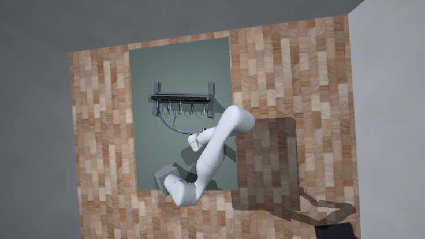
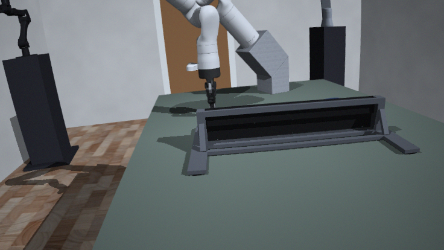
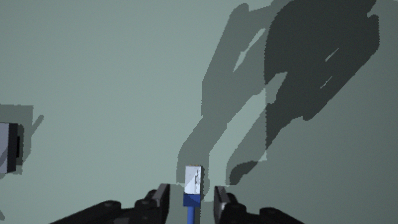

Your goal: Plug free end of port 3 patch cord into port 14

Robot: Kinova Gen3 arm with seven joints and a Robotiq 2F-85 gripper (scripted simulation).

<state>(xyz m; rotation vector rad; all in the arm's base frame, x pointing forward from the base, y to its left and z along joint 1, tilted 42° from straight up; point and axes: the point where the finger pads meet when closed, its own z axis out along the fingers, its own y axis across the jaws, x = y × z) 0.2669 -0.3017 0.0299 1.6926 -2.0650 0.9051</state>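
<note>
The plug lies 20 mm below my hand and 10 mm to the right of it.
</note>
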